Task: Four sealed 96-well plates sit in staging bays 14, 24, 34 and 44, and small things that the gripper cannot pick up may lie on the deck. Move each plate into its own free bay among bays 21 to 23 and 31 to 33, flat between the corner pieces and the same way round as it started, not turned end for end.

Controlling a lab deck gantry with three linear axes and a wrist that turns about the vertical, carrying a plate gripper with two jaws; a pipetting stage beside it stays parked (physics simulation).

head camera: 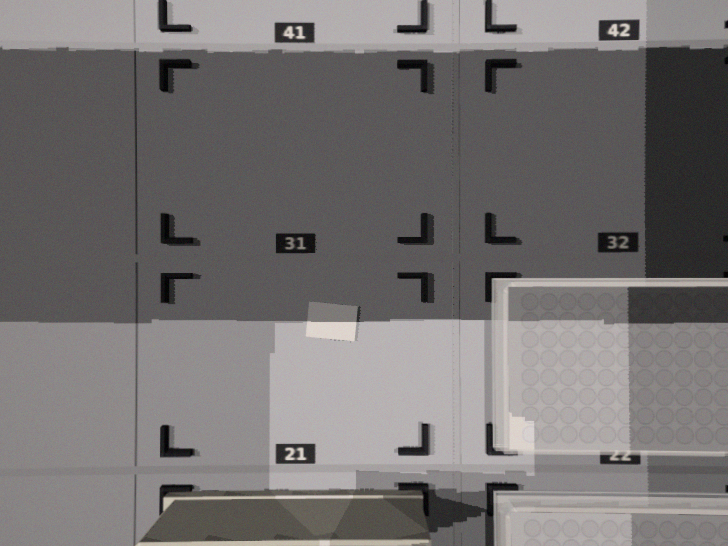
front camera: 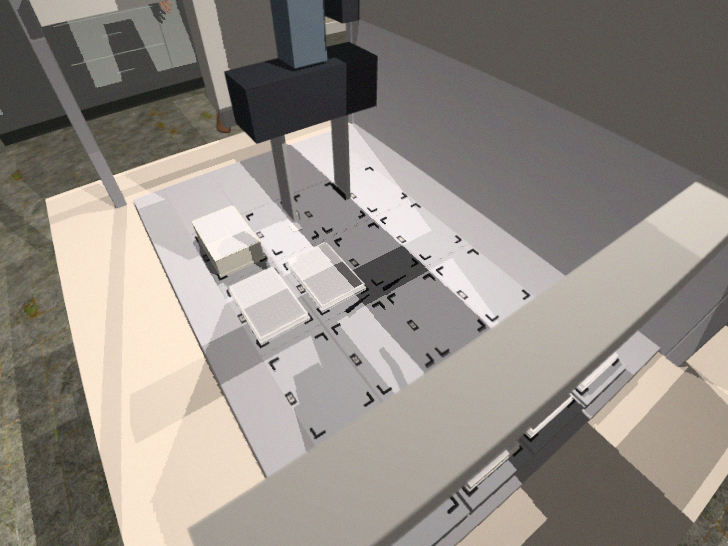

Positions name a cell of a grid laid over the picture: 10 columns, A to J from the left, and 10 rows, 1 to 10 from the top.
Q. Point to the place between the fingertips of the gripper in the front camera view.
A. At E4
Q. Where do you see a small white flat piece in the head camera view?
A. At E6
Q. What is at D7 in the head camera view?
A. A bay 21.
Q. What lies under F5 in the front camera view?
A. A bay 32.
